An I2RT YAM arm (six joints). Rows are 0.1 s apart.
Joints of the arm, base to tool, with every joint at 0 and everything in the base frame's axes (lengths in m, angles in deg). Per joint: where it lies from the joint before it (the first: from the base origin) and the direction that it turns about. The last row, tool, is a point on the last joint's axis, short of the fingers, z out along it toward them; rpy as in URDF.
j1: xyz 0 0 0.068 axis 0 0 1
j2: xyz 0.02 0.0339 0.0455 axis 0 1 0
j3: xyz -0.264 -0.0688 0 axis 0 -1 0
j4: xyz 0.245 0.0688 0.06 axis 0 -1 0
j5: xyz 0.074 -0.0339 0.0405 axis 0 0 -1
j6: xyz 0.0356 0 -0.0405 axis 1 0 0
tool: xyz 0 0 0 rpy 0 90 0
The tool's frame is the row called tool.
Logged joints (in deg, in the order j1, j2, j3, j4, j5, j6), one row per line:
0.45, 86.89, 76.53, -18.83, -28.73, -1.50
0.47, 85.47, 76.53, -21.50, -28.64, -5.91
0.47, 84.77, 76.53, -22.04, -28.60, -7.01
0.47, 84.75, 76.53, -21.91, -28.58, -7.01
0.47, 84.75, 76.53, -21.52, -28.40, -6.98
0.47, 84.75, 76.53, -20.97, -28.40, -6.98
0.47, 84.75, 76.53, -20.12, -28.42, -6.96
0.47, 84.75, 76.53, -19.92, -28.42, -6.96
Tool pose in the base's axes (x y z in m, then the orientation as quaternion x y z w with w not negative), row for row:
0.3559, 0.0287, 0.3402, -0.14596, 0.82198, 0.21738, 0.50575
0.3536, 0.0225, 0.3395, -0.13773, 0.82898, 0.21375, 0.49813
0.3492, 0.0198, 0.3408, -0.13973, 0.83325, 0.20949, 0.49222
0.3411, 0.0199, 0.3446, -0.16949, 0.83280, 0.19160, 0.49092
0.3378, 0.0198, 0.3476, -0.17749, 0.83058, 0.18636, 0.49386
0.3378, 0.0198, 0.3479, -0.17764, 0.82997, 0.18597, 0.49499
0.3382, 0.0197, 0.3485, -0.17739, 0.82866, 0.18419, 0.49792
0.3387, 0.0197, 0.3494, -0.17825, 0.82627, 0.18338, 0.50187
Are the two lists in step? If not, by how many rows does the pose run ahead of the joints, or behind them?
The pose runs 2 rows behind the joints: the pose in row i belongs to the joints in row i - 2.
